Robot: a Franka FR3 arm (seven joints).
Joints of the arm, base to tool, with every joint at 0 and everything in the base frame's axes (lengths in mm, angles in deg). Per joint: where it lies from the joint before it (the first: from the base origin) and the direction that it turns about. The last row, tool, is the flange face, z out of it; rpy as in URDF.
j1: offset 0 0 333 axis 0 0 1
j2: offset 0 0 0 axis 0 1 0
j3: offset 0 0 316 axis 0 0 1
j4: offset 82.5 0 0 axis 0 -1 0
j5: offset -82.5 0 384 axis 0 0 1
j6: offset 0 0 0 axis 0 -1 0
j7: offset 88 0 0 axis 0 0 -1
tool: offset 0 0 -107 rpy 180 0 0
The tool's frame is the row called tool.
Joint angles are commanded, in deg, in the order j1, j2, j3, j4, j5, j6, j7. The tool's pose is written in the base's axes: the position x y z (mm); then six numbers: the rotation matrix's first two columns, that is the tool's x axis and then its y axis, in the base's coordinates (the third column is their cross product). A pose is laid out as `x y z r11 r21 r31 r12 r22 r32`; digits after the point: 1 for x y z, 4 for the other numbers.
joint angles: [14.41, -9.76, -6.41, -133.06, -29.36, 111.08, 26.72]
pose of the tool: 462.5 30.7 399.5 0.9945 -0.0945 -0.0447 -0.0632 -0.8844 0.4624
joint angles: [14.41, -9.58, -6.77, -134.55, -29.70, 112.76, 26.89]
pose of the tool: 459.3 29.0 388.4 0.9950 -0.0879 -0.0476 -0.0563 -0.8862 0.4598
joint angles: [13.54, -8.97, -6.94, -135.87, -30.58, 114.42, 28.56]
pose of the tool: 457.4 21.5 375.6 0.9929 -0.1113 -0.0411 -0.0795 -0.8809 0.4666
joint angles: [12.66, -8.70, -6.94, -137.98, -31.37, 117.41, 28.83]
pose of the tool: 453.0 17.0 360.9 0.9942 -0.1012 -0.0363 -0.0732 -0.8841 0.4616
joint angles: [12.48, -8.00, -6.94, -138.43, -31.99, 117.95, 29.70]
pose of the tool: 452.2 15.7 352.9 0.9934 -0.1074 -0.0394 -0.0764 -0.8794 0.4698
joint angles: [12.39, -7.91, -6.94, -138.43, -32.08, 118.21, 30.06]
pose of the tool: 452.8 15.3 352.5 0.9932 -0.1117 -0.0342 -0.0827 -0.8790 0.4695
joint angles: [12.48, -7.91, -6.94, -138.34, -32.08, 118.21, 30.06]
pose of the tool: 453.2 16.0 353.1 0.9934 -0.1101 -0.0327 -0.0820 -0.8792 0.4693
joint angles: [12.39, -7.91, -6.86, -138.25, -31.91, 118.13, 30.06]
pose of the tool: 453.5 16.0 353.7 0.9931 -0.1127 -0.0326 -0.0845 -0.8798 0.4678
